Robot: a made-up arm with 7 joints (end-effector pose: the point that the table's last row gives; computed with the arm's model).
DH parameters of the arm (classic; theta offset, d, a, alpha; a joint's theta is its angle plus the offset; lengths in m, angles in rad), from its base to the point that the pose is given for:
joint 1: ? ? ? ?
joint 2: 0 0 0 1.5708
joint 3: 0 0.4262 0.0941 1.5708
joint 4: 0 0 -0.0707 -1.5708
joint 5: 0 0.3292 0 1.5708
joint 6: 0 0 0.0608 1.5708
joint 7: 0 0 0 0
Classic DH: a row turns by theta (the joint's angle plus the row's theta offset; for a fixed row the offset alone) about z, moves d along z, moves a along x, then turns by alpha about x.
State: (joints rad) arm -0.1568 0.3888 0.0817 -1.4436 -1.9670 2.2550 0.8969
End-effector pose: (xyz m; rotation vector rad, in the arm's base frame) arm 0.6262 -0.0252 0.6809 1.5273 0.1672 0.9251
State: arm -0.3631 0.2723 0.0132 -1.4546 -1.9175 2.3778 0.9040
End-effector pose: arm 0.5591 -0.1618 0.7466 1.5108 -0.0309 0.8539
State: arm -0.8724 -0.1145 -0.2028 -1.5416 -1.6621 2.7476 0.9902
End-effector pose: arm 0.2218 -0.3183 0.9137 1.3319 -0.6324 0.8852
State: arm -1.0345 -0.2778 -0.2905 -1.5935 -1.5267 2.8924 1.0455
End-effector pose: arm 0.0866 -0.2820 0.9569 1.1713 -0.8388 1.0082
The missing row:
joint 1: 0 0.3639 0 -1.5708
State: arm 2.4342 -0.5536 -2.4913 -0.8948 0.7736 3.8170 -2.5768
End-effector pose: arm 0.5038 -0.2617 0.8333 1.1456 0.2164 0.9092
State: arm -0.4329 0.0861 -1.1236 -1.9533 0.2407 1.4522 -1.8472
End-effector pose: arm 0.0344 -0.4912 0.6846 -2.5991 -0.3047 -0.3130
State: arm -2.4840 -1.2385 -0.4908 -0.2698 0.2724 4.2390 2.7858
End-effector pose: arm 0.4956 0.4348 0.6559 2.2278 1.4398 1.5775
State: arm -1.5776 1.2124 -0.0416 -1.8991 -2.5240 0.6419 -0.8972
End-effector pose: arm -0.0517 -0.5526 0.0646 0.5396 0.7353 -2.9758
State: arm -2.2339 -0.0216 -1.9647 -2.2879 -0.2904 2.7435 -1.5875
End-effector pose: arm -0.2273 0.3817 0.6486 -1.1320 2.8003 0.7212
